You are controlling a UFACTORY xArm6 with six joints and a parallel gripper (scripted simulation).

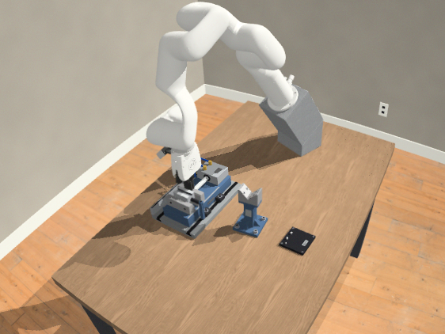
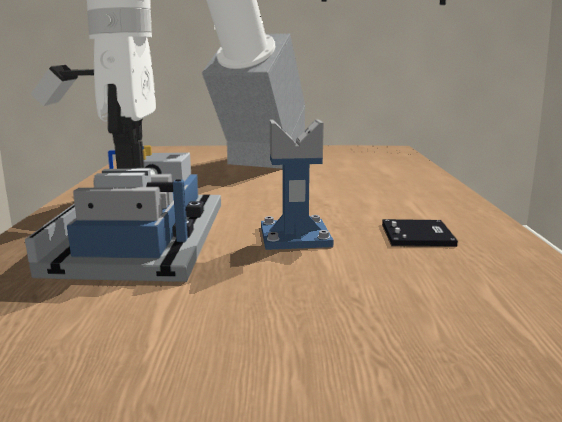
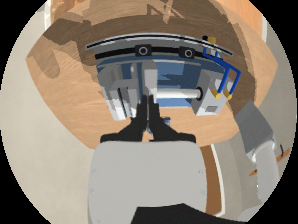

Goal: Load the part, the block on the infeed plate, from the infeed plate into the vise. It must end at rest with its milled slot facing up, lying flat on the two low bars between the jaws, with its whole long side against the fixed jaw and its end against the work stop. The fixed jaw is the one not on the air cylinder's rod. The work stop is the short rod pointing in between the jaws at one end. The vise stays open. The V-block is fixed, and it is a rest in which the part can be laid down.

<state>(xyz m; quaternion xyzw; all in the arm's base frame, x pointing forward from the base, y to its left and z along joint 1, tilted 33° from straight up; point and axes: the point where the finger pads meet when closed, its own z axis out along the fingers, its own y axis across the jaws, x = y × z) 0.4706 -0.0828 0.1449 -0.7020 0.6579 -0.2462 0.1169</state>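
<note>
My hand is 3 cm short of the part and 2 cm above it. Round my hand: black stop rod: 5 cm to the left, 3 cm below, 3 cm ahead; cylinder rod: 6 cm behind, 4 cm below; moving jaw: 4 cm below.
</note>
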